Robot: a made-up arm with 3 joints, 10 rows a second.
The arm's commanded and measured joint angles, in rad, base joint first. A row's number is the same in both.
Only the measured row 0 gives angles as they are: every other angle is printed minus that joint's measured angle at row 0.
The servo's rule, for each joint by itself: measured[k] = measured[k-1] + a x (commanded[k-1-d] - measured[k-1]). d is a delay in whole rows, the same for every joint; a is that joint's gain. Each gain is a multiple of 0.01, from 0.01 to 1. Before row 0 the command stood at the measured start. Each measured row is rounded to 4 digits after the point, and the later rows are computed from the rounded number. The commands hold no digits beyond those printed.
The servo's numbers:
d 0
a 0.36 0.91 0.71
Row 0, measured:
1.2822 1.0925 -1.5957
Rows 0 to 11, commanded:
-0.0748 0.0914 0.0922
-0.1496 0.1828 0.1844
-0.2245 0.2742 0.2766
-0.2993 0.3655 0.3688
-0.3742 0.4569 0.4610
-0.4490 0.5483 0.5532
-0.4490 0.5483 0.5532
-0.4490 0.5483 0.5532
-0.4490 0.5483 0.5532
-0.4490 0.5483 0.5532
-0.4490 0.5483 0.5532
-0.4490 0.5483 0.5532
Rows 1 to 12, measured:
-0.0269 0.0832 0.0655
-0.0711 0.1738 0.1499
-0.1263 0.2652 0.2399
-0.1886 0.3565 0.3314
-0.2554 0.4479 0.4234
-0.3251 0.5393 0.5156
-0.3697 0.5475 0.5423
-0.3982 0.5482 0.5500
-0.4165 0.5483 0.5523
-0.4282 0.5483 0.5529
-0.4357 0.5483 0.5531
-0.4405 0.5483 0.5532

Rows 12 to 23, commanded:
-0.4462 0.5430 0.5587
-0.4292 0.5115 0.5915
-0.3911 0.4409 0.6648
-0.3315 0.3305 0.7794
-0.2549 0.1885 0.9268
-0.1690 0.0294 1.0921
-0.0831 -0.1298 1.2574
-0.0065 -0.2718 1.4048
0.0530 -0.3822 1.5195
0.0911 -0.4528 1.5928
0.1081 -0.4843 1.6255
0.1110 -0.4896 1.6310
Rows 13 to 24, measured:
-0.4426 0.5435 0.5571
-0.4378 0.5144 0.5815
-0.4210 0.4475 0.6406
-0.3888 0.3410 0.7391
-0.3406 0.2022 0.8724
-0.2788 0.0450 1.0284
-0.2083 -0.1141 1.1910
-0.1357 -0.2576 1.3428
-0.0678 -0.3710 1.4683
-0.0106 -0.4454 1.5567
0.0321 -0.4808 1.6055
0.0605 -0.4888 1.6236

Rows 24 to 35, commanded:
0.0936 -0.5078 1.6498
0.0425 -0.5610 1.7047
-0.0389 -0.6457 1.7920
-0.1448 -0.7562 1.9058
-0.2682 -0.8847 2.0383
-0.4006 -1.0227 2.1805
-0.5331 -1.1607 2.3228
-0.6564 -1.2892 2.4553
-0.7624 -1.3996 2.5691
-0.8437 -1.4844 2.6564
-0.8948 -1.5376 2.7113
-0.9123 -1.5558 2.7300
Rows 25 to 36, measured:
0.0724 -0.5061 1.6422
0.0616 -0.5561 1.6866
0.0254 -0.6376 1.7614
-0.0359 -0.7455 1.8639
-0.1195 -0.8722 1.9877
-0.2207 -1.0092 2.1246
-0.3332 -1.1471 2.2653
-0.4496 -1.2764 2.4002
-0.5622 -1.3885 2.5201
-0.6635 -1.4758 2.6169
-0.7468 -1.5320 2.6839
-0.8064 -1.5537 2.7166

